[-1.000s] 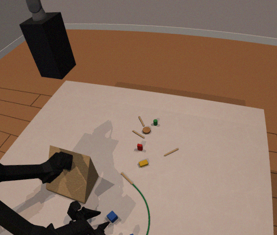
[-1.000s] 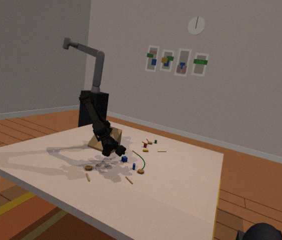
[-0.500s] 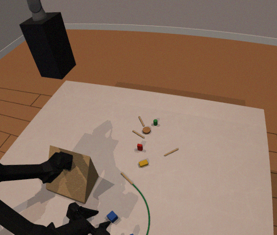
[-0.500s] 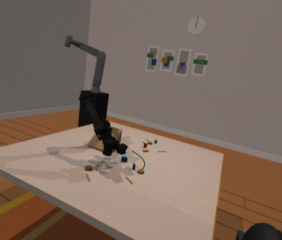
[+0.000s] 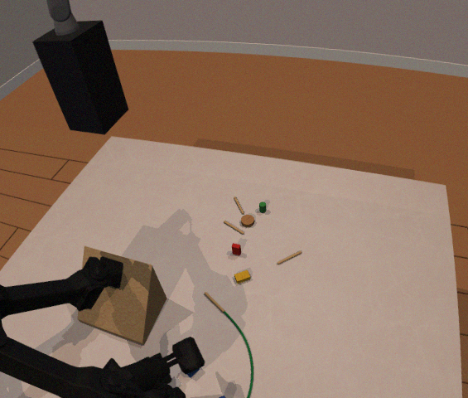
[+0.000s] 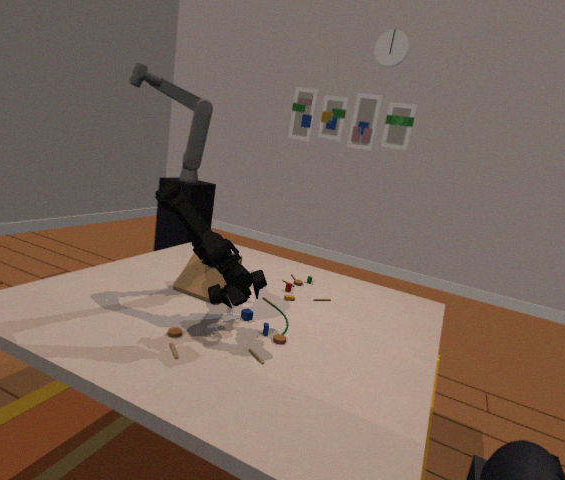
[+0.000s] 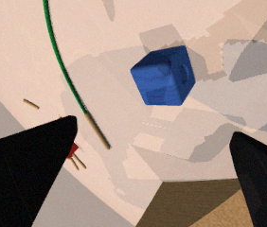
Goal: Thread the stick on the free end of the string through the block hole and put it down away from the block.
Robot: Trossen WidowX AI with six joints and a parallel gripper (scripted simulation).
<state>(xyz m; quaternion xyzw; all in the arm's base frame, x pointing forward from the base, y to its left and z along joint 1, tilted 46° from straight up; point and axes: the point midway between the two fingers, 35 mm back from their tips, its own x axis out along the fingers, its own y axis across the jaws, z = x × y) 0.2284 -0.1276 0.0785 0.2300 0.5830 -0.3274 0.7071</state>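
Now: gripper tip 20 mm short of the blue cube and 40 mm above it. From my gripper tip the other things lie so: thin wooden stick 20 mm ahead, 180 mm to the left, 50 mm below; yellow block 50 mm ahead, 280 mm to the left, 50 mm below; round wooden button 170 mm ahead, 50 mm to the right, 50 mm below.
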